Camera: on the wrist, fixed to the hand. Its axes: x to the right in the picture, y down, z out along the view.
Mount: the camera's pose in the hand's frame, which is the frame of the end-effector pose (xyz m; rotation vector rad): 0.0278 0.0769 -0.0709 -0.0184 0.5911 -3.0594
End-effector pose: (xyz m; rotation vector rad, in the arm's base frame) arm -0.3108 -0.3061 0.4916 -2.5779 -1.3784 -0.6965
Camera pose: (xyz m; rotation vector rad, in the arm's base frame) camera -0.2586 -0.3525 0.5743 -1.3885 2.3972 0.6771
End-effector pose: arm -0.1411 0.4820 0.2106 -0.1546 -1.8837 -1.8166
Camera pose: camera -0.1126 0.4140 0.2898 -1.9313 0.0290 0.6607
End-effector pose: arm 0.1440 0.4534 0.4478 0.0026 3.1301 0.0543
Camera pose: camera 0.1155 0.5278 0.5210 2.7945 -0.0412 -0.0025
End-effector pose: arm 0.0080 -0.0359 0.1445 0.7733 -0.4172 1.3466
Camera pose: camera -0.0719 0.0363 0.1340 0.1583 1.0628 -1.3897
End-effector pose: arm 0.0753 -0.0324 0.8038 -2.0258 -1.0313 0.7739
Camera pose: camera 0.1749 -0.0643 0.7760 0.8307 -1.8219 -1.2896
